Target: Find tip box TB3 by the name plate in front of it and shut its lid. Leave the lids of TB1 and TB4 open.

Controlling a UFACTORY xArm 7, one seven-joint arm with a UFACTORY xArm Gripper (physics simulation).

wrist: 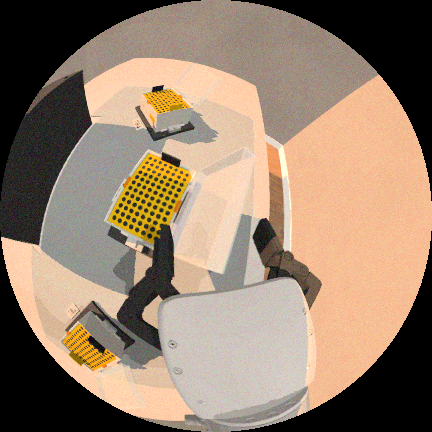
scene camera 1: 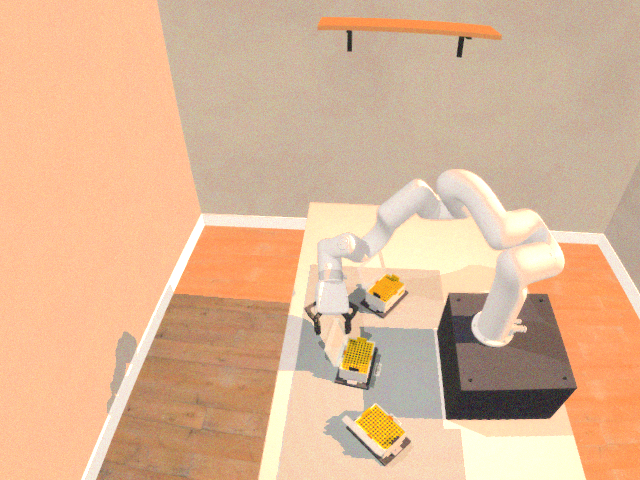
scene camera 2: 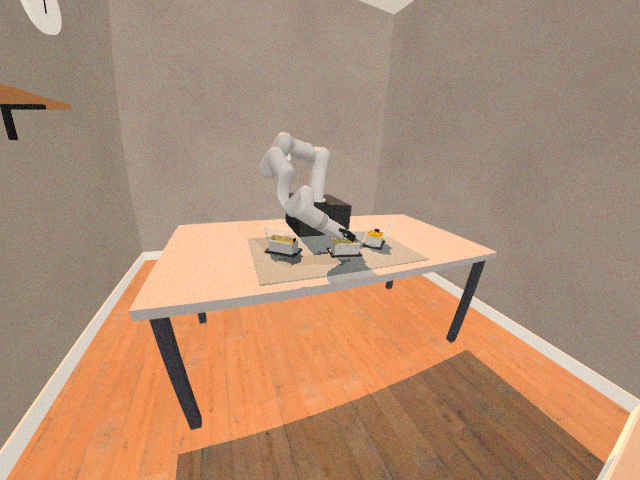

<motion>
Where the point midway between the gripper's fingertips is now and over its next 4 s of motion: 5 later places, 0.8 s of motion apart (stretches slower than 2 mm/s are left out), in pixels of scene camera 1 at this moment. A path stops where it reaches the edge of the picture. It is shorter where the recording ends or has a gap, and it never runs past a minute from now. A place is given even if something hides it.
The gripper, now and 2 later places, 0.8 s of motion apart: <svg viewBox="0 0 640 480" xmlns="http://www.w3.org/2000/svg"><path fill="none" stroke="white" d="M333 334L385 335L383 341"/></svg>
</motion>
